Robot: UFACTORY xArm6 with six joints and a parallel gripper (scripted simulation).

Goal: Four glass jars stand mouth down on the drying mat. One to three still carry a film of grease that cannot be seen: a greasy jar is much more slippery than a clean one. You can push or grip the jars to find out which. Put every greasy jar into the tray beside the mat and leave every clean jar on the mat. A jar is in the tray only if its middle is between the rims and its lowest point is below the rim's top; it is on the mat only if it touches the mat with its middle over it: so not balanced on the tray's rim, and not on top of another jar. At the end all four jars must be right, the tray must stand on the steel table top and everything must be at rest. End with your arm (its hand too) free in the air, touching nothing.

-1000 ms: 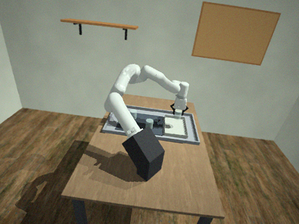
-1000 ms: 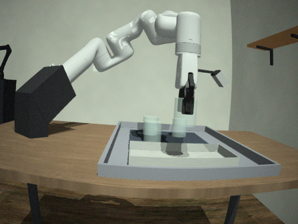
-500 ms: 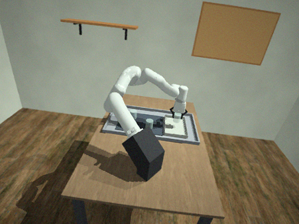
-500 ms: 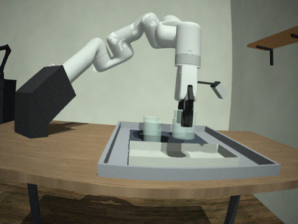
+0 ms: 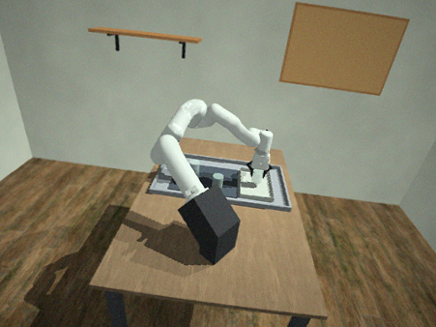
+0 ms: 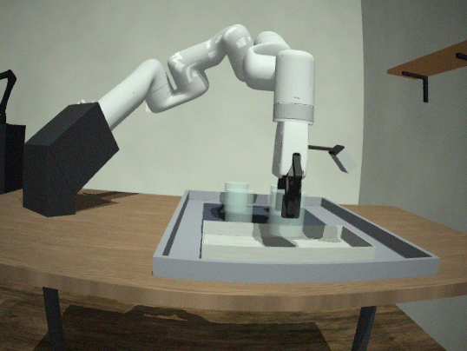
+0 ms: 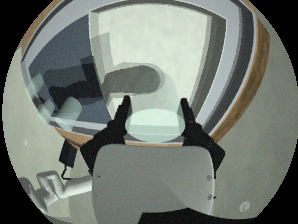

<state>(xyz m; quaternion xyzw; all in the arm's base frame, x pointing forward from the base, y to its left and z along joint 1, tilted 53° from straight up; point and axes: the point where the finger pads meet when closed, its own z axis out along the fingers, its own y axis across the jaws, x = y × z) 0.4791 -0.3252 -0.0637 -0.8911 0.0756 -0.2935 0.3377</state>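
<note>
My gripper is now 70 mm above the pale tray. Round my hand: dark drying mat: 320 mm to the left, 80 mm below, 20 mm behind.
</note>
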